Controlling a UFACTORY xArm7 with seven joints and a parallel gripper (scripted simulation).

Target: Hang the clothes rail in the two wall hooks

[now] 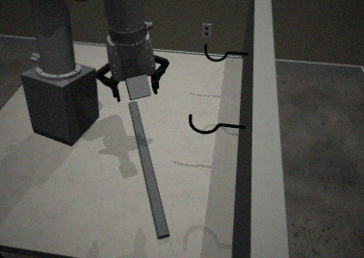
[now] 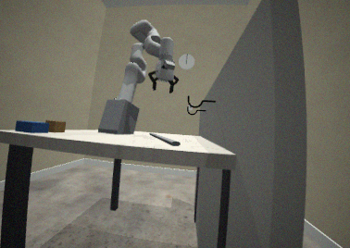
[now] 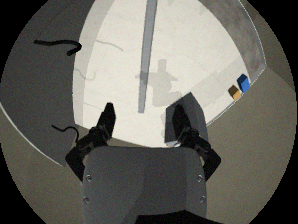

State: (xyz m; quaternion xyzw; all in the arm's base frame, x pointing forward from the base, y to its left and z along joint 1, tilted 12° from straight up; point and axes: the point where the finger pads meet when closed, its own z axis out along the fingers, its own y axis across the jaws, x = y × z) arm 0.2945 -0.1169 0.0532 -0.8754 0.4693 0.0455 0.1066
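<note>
Now: hand 250 mm above the clothes rail. The rest, counted from my hand: wall panel 470 mm below, 280 mm ahead, 170 mm to the left; brown block 430 mm behind, 230 mm below, 210 mm to the right; blue block 430 mm behind, 300 mm to the right, 240 mm below.
</note>
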